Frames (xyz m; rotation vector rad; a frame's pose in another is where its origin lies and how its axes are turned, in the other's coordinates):
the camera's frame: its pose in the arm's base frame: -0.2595 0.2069 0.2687 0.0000 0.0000 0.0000
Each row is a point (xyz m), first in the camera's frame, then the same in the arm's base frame.
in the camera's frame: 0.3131 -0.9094 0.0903
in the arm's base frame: 0.0536 -0.7025 0.3590
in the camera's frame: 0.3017 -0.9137 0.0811
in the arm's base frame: 0.0422 -0.7068 0.3498
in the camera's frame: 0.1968 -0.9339 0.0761
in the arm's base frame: -0.0627 -0.7270 0.3448
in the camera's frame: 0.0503 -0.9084 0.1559
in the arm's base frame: -0.2092 -0.7015 0.4246
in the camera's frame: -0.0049 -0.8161 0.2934
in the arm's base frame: -0.2644 -0.6092 0.5621
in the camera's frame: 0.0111 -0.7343 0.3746
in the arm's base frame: -0.2484 -0.5274 0.6433
